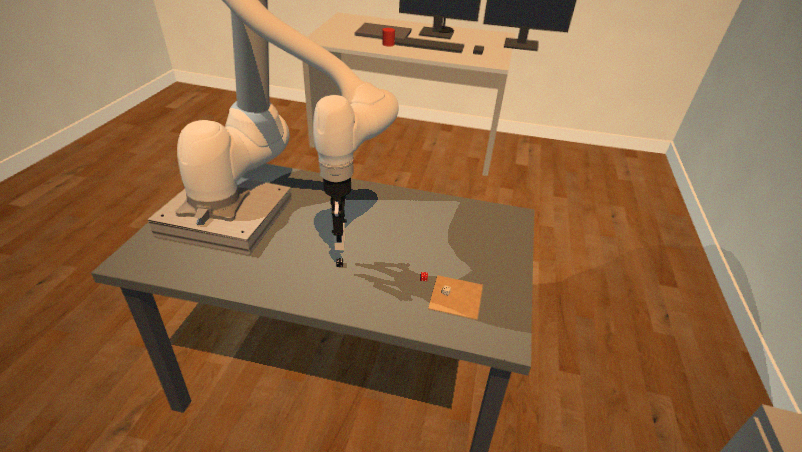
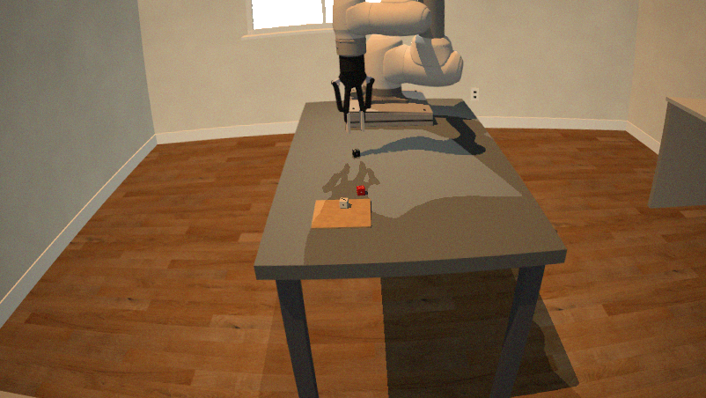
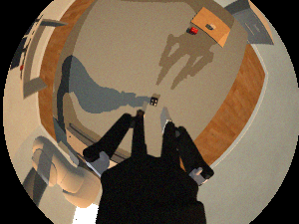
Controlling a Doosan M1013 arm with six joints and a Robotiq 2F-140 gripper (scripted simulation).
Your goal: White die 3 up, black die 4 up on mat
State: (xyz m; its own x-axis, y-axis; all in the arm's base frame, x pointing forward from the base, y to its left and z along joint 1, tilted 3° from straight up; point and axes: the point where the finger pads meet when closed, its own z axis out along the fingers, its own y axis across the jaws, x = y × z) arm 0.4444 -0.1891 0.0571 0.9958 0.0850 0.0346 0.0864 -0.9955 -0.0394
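Now: hand 110 mm above the black die. Round my hand: white die: 330 mm ahead, 100 mm below, 90 mm to the right; orange mat: 360 mm ahead, 110 mm below, 100 mm to the right; red die: 260 mm ahead, 110 mm below, 30 mm to the right.
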